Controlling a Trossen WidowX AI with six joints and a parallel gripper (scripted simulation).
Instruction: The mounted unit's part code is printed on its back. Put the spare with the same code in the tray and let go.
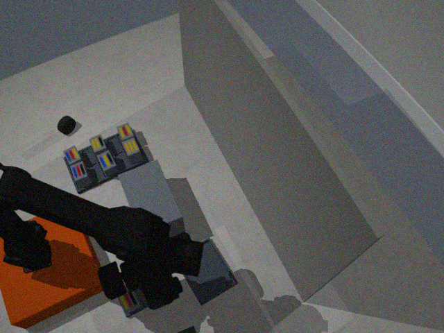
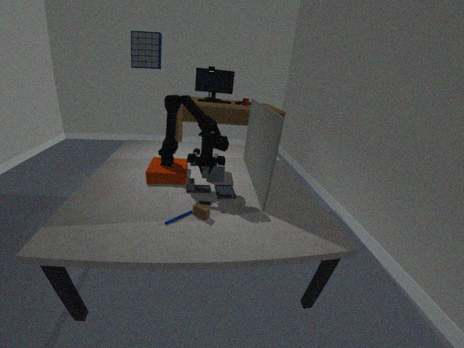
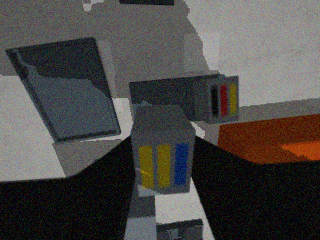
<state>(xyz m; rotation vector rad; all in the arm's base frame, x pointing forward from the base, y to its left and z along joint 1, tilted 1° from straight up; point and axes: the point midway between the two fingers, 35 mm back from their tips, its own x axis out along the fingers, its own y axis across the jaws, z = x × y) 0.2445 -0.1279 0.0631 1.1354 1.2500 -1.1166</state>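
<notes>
Right now the dark grey tray is 11 cm ahead of my gripper tip and 9 cm below it. Round my gripper tip: tan block (23 cm to the right, 7 cm below, 2 cm ahead); tall grey box (19 cm to the left, 4 cm below, 4 cm ahead); rack (8 cm below, 3 cm behind, 1 cm to the right).
</notes>
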